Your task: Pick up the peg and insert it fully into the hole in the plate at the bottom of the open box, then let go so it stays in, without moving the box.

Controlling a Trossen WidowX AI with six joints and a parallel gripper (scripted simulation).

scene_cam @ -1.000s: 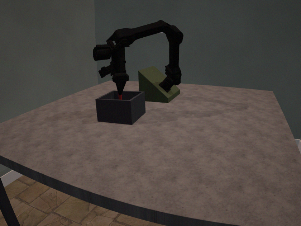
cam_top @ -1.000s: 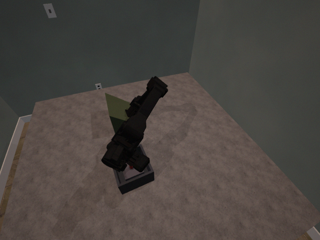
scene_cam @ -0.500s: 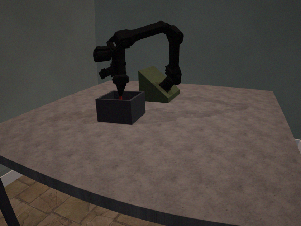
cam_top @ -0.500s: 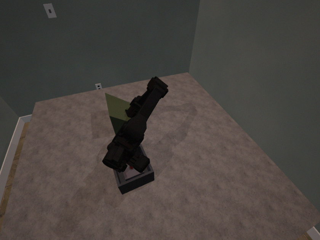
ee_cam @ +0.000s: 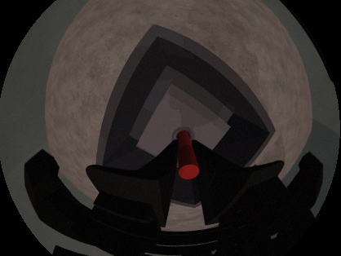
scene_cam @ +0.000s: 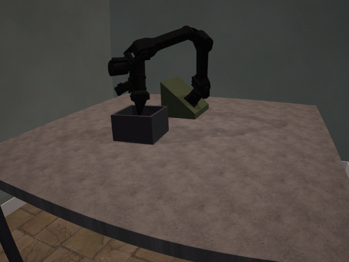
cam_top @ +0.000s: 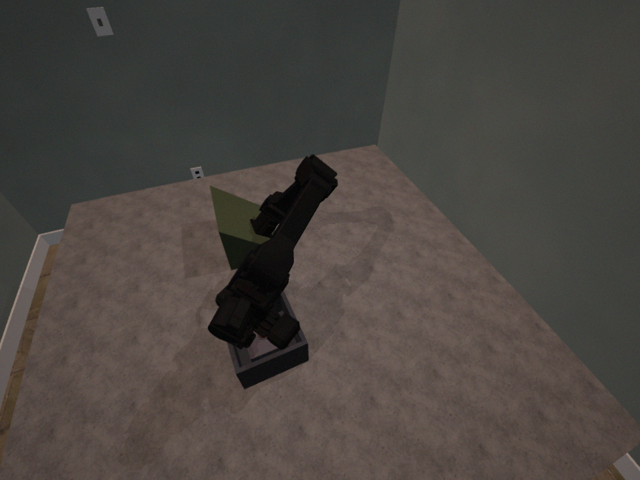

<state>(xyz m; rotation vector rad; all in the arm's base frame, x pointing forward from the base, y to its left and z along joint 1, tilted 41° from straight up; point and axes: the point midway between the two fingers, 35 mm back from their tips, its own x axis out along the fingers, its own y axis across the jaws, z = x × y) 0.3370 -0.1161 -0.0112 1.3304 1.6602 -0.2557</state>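
Now: hand 70 mm above the pale plate. From my hand the other things lie so: red peg (40 mm below); then box (90 mm below).
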